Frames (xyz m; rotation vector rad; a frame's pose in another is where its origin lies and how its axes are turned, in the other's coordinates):
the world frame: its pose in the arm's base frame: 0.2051 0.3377 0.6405 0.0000 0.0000 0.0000
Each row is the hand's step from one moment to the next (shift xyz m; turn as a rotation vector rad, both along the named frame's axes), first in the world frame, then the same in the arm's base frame.
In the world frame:
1: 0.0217 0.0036 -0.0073 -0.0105 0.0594 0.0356
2: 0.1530 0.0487 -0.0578 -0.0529 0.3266 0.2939
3: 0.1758 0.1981 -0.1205 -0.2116 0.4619 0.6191
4: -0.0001 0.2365 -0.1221 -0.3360 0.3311 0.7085
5: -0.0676 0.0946 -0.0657 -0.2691 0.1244 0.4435
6: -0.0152 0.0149 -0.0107 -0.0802 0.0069 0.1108
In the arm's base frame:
1: 0.0217 0.0036 -0.0073 -0.0105 0.0594 0.0356
2: 0.1530 0.0487 -0.0578 -0.0529 0.3266 0.2939
3: 0.1758 0.1981 -0.1205 -0.2116 0.4619 0.6191
4: -0.0001 0.2365 -0.1221 -0.3360 0.3311 0.7085
5: -0.0676 0.0946 -0.0657 -0.2691 0.1244 0.4435
6: -0.0152 0.0149 -0.0107 -0.0802 0.0069 0.1108

